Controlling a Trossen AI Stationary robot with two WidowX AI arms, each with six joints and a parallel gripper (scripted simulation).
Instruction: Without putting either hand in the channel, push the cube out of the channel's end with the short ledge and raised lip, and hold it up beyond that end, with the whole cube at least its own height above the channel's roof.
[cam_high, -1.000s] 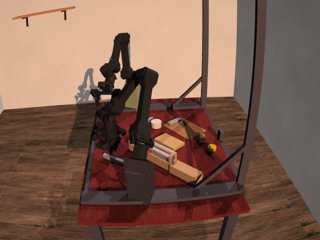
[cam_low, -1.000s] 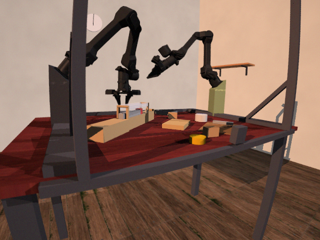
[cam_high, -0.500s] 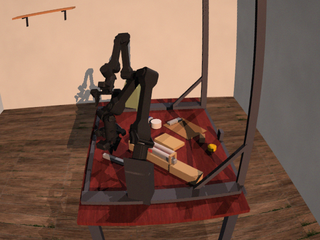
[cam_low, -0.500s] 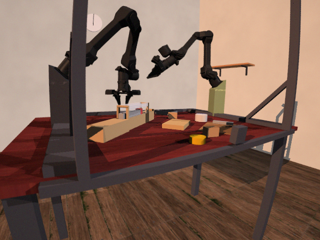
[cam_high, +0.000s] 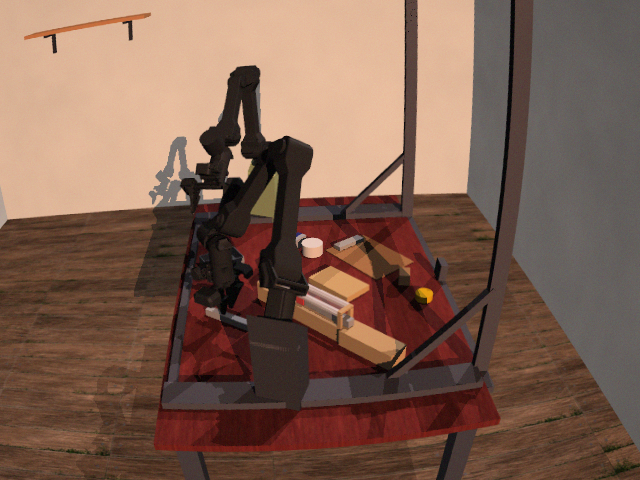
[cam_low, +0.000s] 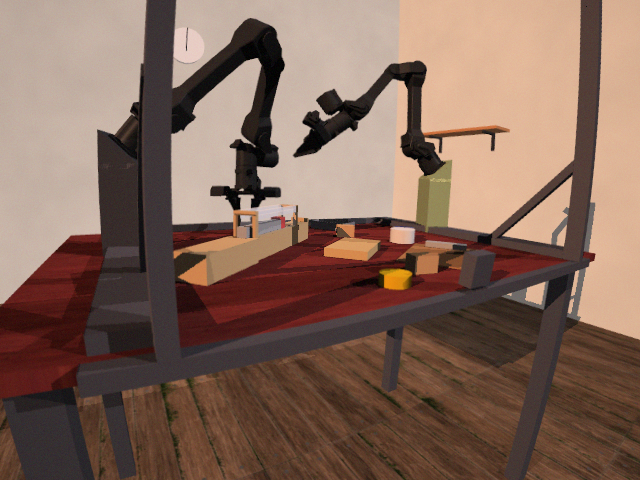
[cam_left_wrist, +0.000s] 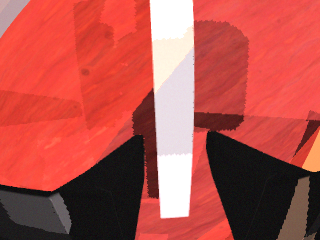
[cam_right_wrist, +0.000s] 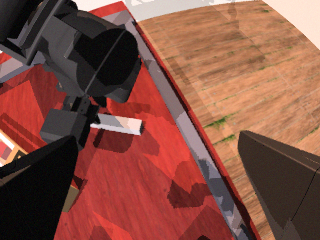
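My left gripper is now 230 mm past the channel, 30 mm to the right of it and 10 mm above it. From my left hand the other things lie so: yellow disc 540 mm behind, 40 mm to the right, 60 mm below; then grey tray 30 mm ahead, 310 mm to the right, 60 mm below; then flat tan block 310 mm behind, 140 mm to the right, 60 mm below.
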